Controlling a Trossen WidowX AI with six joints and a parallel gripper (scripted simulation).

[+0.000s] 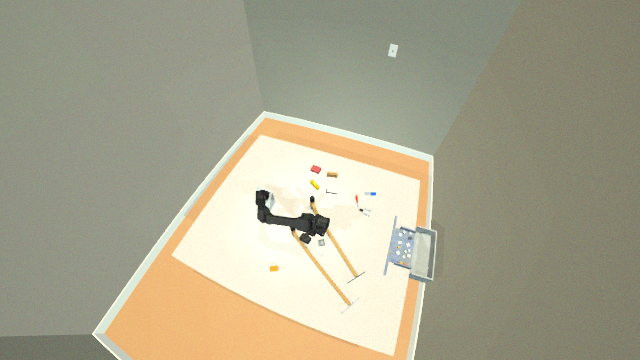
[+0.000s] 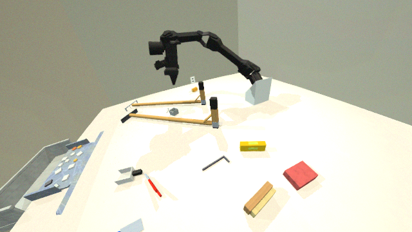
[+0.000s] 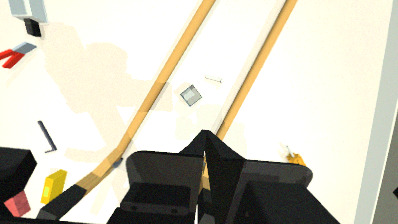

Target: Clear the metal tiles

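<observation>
The long scraper lies 100 mm ahead of my gripper tip, 70 mm to the left of it and 100 mm below it. The rest, counted from my gripper tip: hex key (50 mm behind, 430 mm to the left, 160 mm below); orange piece (170 mm behind, 250 mm to the right, 150 mm below); small grey box (40 mm ahead, 20 mm to the left, 160 mm below).
</observation>
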